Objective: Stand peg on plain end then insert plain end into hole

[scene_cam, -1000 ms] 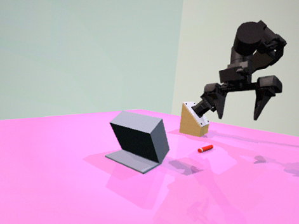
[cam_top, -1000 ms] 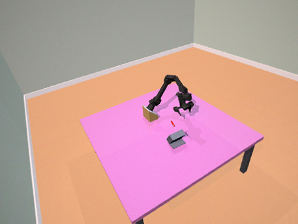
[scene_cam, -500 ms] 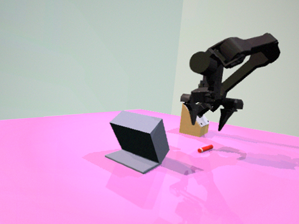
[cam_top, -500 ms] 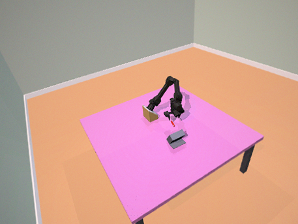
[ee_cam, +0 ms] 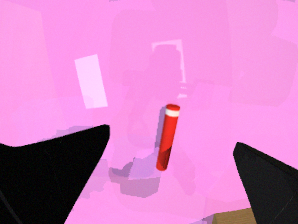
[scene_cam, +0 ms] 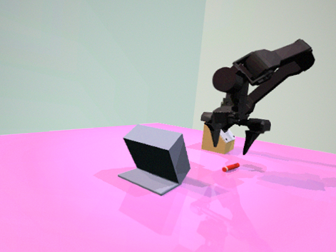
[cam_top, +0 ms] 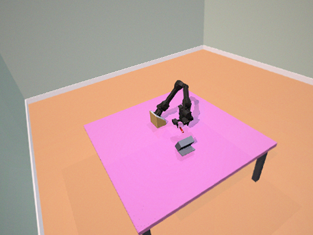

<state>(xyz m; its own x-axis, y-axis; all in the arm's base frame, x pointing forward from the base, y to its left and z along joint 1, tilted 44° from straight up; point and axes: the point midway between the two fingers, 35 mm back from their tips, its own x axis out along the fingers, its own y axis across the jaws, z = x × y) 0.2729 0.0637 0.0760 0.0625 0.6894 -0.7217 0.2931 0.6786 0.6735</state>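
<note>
Right now my gripper tip is 50 mm above the red peg and 10 mm past it. Round my gripper tip: flat grey foot plate (200 mm ahead, 130 mm to the right, 60 mm below); grey sloped panel (180 mm ahead, 130 mm to the right).
</note>
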